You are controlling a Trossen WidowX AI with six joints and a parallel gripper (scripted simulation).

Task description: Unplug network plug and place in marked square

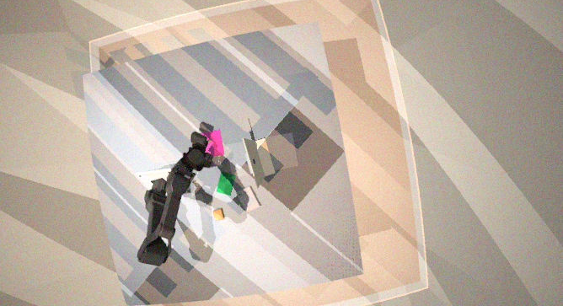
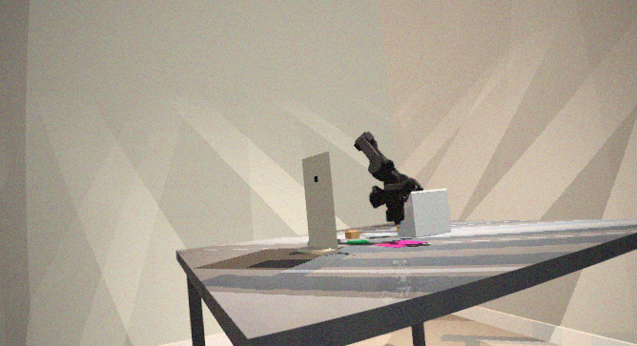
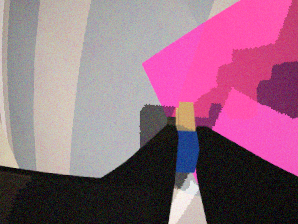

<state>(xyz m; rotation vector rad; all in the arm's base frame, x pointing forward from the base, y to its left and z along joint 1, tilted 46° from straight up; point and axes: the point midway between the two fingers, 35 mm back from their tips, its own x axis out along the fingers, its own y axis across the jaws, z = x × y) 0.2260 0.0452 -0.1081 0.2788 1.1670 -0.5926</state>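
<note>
The pink marked square lies 60 mm below my gripper tip, 10 mm to the right of it and 10 mm behind it. Also, from my gripper tip: network plug right at my gripper tip; then upright panel 210 mm ahead, 130 mm to the right, 80 mm above.
</note>
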